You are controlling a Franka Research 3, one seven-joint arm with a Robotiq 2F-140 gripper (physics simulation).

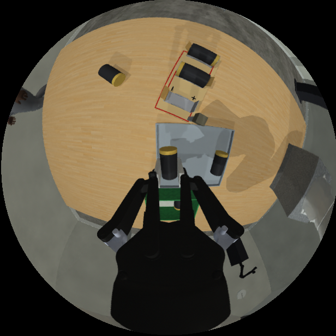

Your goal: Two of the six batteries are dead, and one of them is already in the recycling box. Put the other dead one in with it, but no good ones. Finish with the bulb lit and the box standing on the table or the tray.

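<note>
My gripper [168, 163] is shut on a black battery with a gold top, the held battery [169, 162], upright over the near left part of the grey tray [215, 137]. Another battery [219, 164] stands in the tray's right part. The green recycling box [169, 195] is at the near side, partly hidden by my fingers; part of a battery [177, 205] shows inside. The holder [185, 89] carries a far battery [203, 54] and a middle battery [194, 75]; its nearest slot [181, 102] is empty. A loose battery [111, 75] lies at the far left. I cannot make out a lit bulb.
A red outline [170, 79] runs around the holder on the wooden table [100, 150]. A small grey-brown block [200, 119] sits between the holder and the tray. A large grey block [297, 175] stands at the right edge. Dark shadows fall on the table right of the tray.
</note>
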